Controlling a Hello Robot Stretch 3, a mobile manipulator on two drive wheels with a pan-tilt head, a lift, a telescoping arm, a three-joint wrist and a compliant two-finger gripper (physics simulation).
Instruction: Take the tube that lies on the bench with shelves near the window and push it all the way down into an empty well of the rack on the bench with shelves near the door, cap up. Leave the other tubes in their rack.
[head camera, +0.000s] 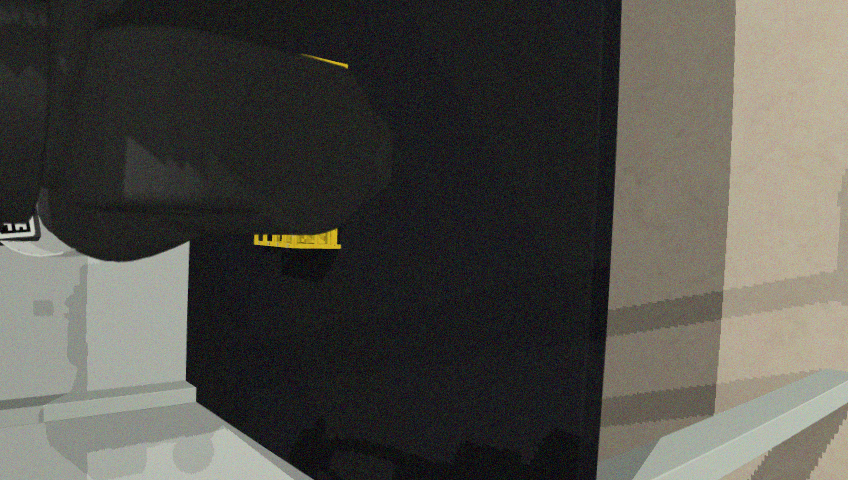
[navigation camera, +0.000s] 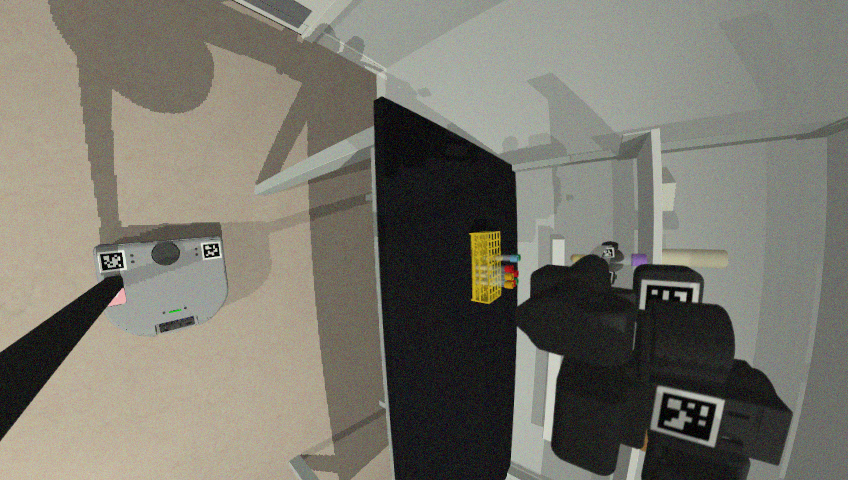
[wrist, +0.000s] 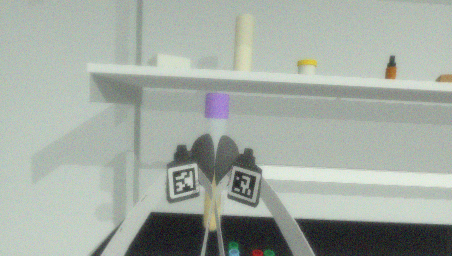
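Seen in the pictures: gripper, fingertip midpoint: (navigation camera: 611, 258); robot's base, link origin: (navigation camera: 166, 252).
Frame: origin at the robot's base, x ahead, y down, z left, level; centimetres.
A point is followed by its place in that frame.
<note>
My gripper (wrist: 214, 152) @[x -2.0, y -125.3, z -47.4 cm] (navigation camera: 608, 264) @[x -2.0, y -125.3, z -47.4 cm] is shut on the tube with the purple cap (wrist: 217, 106) (navigation camera: 639, 259) @[x -1.8, y -129.1, z -45.9 cm]. The tube is upright, cap up, with its tan lower end (wrist: 212, 215) (navigation camera: 576, 258) @[x -1.9, y -120.1, z -45.5 cm] below the fingers. In the navigation view it is held high above the yellow rack (navigation camera: 474, 291) @[x -15.5, y -92.5, z -61.4 cm] (head camera: 330, 240) @[x 0.5, y -92.7, z -61.6 cm], apart from it. Other tubes stand in the rack, with a blue cap (navigation camera: 510, 258) @[x -6.2, y -101.6, z -66.2 cm] (wrist: 234, 253), a red cap (navigation camera: 509, 270) @[x -8.6, y -102.7, z -62.0 cm] (wrist: 257, 253) and several others. In the head view the dark wrist hides the tube, the fingertips and most of the rack.
The rack stands on the black bench top (head camera: 476, 237) @[x -0.2, y -91.4, z -41.4 cm] (navigation camera: 440, 368) @[x -31.1, y -91.4, z -44.6 cm] (wrist: 375, 237). Behind, a shelf (wrist: 300, 79) (navigation camera: 655, 196) @[x 8.9, y -135.7, z -76.0 cm] bears a cream cylinder (wrist: 244, 42) (navigation camera: 693, 257) @[x -7.9, y -147.2, z -90.8 cm], a white box (wrist: 172, 61), a yellow-lidded jar (wrist: 307, 67) and an orange bottle (wrist: 391, 71). The cap is near the shelf's height in the wrist view.
</note>
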